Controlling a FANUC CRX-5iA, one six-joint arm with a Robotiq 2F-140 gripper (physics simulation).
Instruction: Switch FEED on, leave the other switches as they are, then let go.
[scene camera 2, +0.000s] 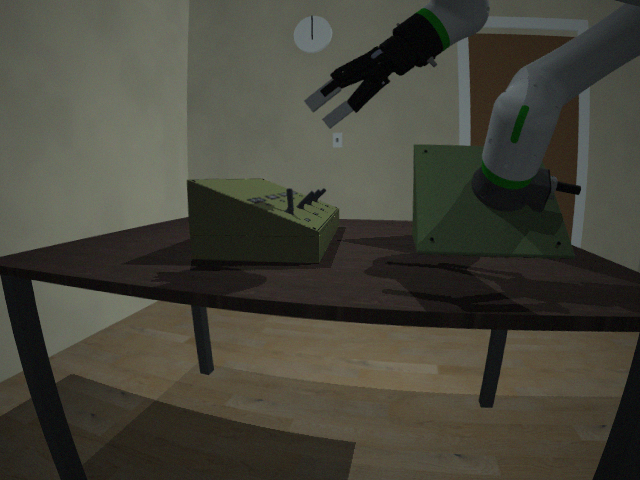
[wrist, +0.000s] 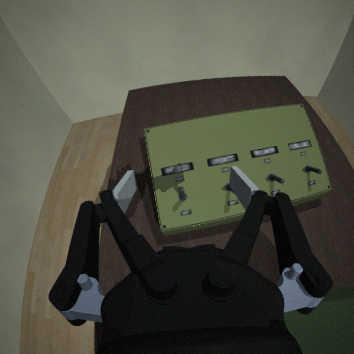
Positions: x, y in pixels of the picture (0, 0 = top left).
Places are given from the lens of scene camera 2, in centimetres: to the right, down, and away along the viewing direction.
my gripper (scene camera 2: 318, 116): 0, -25, 65
green switch box (scene camera 2: 229, 219): -17, -4, 63
